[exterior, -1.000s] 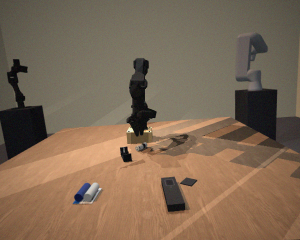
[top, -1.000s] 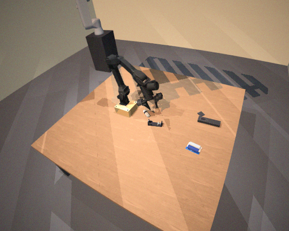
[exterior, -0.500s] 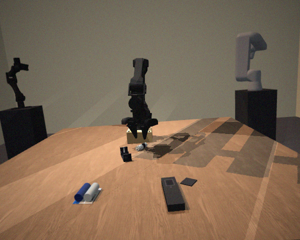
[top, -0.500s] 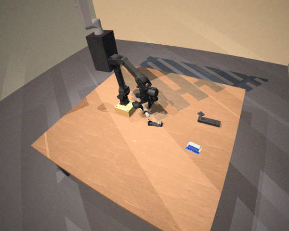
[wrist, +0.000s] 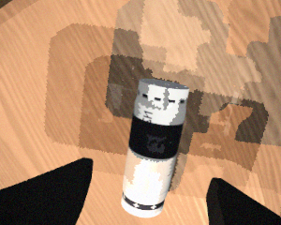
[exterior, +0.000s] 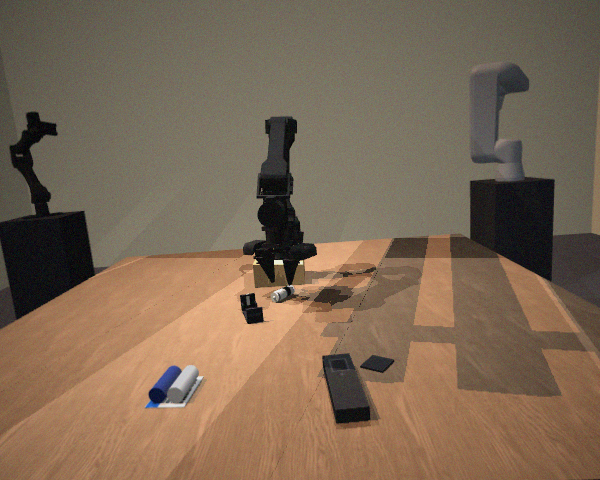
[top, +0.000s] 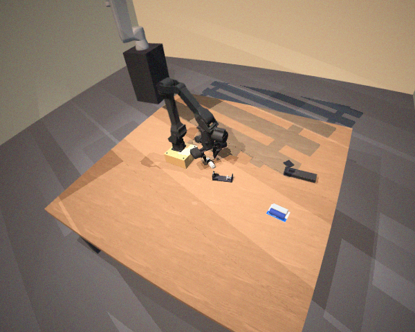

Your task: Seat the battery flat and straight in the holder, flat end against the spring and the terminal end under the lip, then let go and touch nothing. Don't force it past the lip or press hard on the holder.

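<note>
The battery is 30 mm below my gripper tip. Round my gripper tip: black cover 390 mm ahead, 150 mm to the left, 40 mm below; card 410 mm ahead, 170 mm to the right, 30 mm below; grey plate 120 mm ahead, 70 mm to the right, 20 mm below.
</note>
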